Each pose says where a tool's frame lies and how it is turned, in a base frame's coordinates. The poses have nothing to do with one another.
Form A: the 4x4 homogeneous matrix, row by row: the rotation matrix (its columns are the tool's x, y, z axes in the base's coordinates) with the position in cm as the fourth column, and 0 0 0 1 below. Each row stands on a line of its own.
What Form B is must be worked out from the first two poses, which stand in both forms.
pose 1, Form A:
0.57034, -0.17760, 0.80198, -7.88
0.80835, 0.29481, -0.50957, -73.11
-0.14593, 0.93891, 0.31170, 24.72
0, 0, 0, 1
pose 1, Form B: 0.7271, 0.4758, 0.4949, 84.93, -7.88, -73.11, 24.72
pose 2, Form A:
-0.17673, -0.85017, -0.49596, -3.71
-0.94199, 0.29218, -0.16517, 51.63
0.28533, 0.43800, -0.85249, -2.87
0, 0, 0, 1
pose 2, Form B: 0.6085, -0.7882, -0.0926, 150.29, -3.71, 51.63, -2.87
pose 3, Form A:
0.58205, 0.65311, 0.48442, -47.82
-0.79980, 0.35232, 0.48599, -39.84
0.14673, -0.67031, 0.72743, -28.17
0, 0, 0, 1
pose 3, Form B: -0.6127, 0.1789, -0.7698, 70.68, -47.82, -39.84, -28.17
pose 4, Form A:
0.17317, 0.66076, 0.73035, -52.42
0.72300, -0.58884, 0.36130, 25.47
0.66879, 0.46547, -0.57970, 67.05
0, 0, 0, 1
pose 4, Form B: 0.7656, 0.4524, 0.4574, 176.10, -52.42, 25.47, 67.05
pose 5, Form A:
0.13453, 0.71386, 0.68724, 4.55
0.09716, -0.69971, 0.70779, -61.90
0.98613, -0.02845, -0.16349, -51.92
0, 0, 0, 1
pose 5, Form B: -0.7320, -0.2972, -0.6131, 149.81, 4.55, -61.90, -51.92
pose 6, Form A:
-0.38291, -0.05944, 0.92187, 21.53
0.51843, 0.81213, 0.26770, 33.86
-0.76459, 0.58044, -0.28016, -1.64
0, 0, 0, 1
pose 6, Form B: 0.1728, 0.9318, 0.3193, 115.18, 21.53, 33.86, -1.64
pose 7, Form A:
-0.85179, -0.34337, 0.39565, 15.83
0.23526, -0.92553, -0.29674, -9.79
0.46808, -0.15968, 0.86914, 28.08
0, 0, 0, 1
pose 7, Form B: 0.2288, -0.1209, 0.9659, 162.57, 15.83, -9.79, 28.08
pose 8, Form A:
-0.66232, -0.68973, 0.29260, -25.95
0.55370, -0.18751, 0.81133, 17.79
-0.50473, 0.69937, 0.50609, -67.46
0, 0, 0, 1
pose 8, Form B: -0.0756, 0.5382, 0.8394, 132.21, -25.95, 17.79, -67.46
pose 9, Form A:
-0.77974, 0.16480, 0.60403, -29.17
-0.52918, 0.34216, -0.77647, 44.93
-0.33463, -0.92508, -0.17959, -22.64
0, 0, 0, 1
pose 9, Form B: -0.1263, 0.7977, -0.5897, 143.96, -29.17, 44.93, -22.64
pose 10, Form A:
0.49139, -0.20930, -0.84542, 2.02
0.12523, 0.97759, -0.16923, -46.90
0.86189, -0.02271, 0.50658, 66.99
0, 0, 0, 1
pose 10, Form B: 0.0839, -0.9779, 0.1916, 60.81, 2.02, -46.90, 66.99
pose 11, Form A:
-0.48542, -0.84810, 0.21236, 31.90
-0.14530, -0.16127, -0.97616, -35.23
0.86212, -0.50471, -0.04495, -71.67
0, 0, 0, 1
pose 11, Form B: 0.4419, -0.6090, 0.6587, 147.76, 31.90, -35.23, -71.67
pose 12, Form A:
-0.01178, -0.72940, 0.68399, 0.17
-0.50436, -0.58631, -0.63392, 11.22
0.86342, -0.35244, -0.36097, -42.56
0, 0, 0, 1
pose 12, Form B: 0.6992, -0.4457, 0.5590, 168.39, 0.17, 11.22, -42.56
